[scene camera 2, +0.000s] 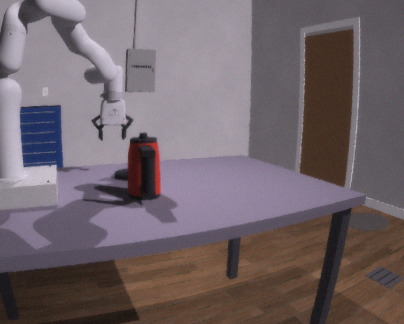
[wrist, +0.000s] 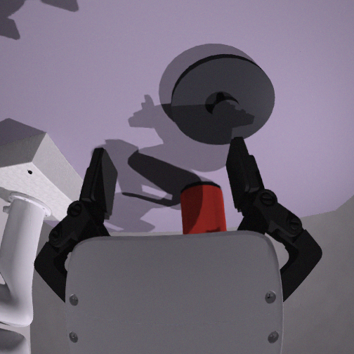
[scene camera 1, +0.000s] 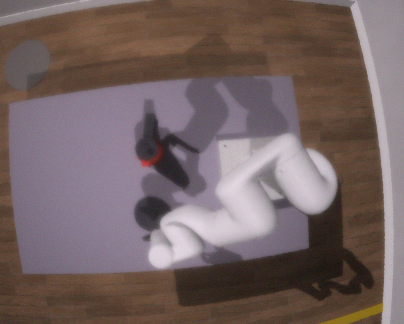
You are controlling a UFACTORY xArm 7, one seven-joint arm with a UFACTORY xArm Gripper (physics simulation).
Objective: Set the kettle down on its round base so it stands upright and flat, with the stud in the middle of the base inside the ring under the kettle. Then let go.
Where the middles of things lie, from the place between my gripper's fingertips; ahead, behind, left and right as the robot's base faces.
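Scene:
The dark round base (scene camera 1: 149, 211) is 80 mm ahead of my hand, 50 mm to the right of it and 130 mm below it. Red kettle (wrist: 202, 210): 350 mm to the right of my hand, 40 mm below, 70 mm ahead. Going by their middles, the dark round base is the nearest to my hand of the things named here.

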